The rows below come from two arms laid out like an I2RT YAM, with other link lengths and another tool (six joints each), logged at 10 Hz.
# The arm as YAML. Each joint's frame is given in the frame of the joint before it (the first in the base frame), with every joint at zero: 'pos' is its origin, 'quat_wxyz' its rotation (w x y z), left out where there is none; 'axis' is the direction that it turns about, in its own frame. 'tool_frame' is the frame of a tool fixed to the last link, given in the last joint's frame.
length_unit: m
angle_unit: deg
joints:
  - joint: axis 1
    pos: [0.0, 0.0, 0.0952]
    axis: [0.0, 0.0, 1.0]
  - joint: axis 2
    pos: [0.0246, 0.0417, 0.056]
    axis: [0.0, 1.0, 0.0]
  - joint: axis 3
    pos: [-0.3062, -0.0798, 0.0]
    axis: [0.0, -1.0, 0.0]
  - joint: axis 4
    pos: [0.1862, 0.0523, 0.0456]
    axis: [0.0, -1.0, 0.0]
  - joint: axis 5
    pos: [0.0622, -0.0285, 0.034]
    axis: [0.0, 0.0, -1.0]
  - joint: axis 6
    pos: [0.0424, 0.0, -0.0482]
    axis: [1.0, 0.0, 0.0]
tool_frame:
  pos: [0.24, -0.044, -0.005]
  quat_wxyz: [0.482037, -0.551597, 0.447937, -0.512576]
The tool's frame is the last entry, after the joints.
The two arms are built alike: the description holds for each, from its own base.
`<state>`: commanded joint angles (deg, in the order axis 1, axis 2, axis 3, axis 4, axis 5, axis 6); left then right.
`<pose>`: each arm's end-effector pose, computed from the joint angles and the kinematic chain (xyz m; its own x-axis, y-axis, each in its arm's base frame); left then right.
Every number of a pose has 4 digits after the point.
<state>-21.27 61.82 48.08 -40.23 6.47 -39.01 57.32 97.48 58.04 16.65 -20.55 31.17</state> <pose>0.2295 -0.1786 0.1530 0.2952 -0.8530 0.4305 -0.8241 -0.4553 -0.3370 0.2444 0.4773 0.2024 0.8103 -0.2757 -0.5171 -0.5753 -0.2062 -0.7915</pose>
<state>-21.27 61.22 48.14 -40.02 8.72 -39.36 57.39 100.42 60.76 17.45 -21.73 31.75</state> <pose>0.2253 -0.1884 0.1593 0.2793 -0.8413 0.4628 -0.8323 -0.4525 -0.3203 0.2471 0.4937 0.2026 0.8092 -0.2547 -0.5295 -0.5802 -0.2044 -0.7884</pose>
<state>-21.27 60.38 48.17 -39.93 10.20 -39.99 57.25 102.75 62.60 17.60 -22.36 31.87</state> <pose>0.2223 -0.1945 0.1655 0.2715 -0.8286 0.4896 -0.8342 -0.4563 -0.3097 0.2510 0.5030 0.1971 0.8063 -0.2504 -0.5358 -0.5856 -0.2104 -0.7828</pose>
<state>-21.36 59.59 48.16 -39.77 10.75 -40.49 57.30 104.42 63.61 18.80 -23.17 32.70</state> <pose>0.2213 -0.1972 0.1703 0.2663 -0.8202 0.5064 -0.8317 -0.4610 -0.3094 0.2512 0.5121 0.1958 0.8015 -0.2363 -0.5493 -0.5937 -0.2057 -0.7779</pose>
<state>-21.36 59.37 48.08 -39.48 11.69 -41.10 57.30 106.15 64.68 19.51 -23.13 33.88</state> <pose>0.2200 -0.2012 0.1732 0.2655 -0.8105 0.5221 -0.8333 -0.4652 -0.2985 0.2550 0.5187 0.1911 0.7894 -0.2406 -0.5647 -0.6096 -0.1985 -0.7675</pose>
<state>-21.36 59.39 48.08 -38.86 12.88 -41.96 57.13 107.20 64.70 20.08 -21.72 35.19</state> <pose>0.2199 -0.2067 0.1773 0.2652 -0.7970 0.5426 -0.8349 -0.4713 -0.2841 0.2637 0.5177 0.1827 0.7707 -0.2718 -0.5764 -0.6295 -0.1841 -0.7549</pose>
